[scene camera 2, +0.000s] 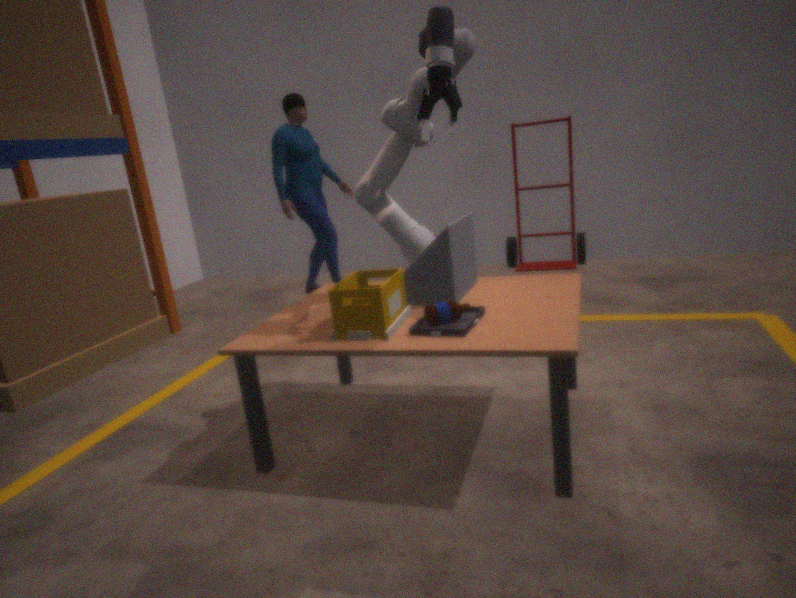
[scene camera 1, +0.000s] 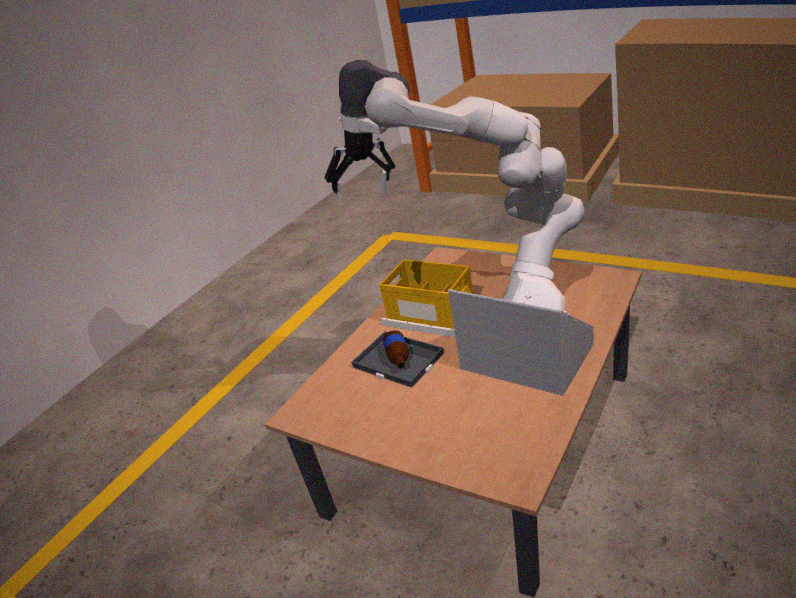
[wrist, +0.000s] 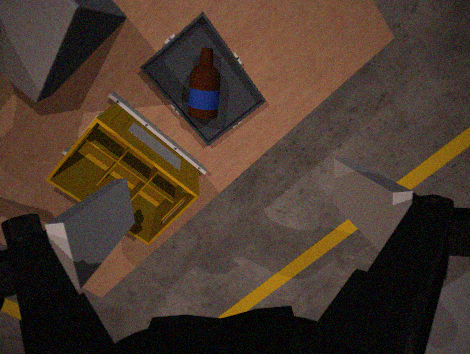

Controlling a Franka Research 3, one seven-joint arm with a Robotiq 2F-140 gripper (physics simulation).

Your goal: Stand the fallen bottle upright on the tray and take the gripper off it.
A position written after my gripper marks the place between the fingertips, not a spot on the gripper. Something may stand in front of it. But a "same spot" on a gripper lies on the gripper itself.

Scene:
my gripper: scene camera 2; scene camera 1; wrist 231,191
same spot on my gripper: (scene camera 2: 452,98) = (scene camera 1: 327,169)

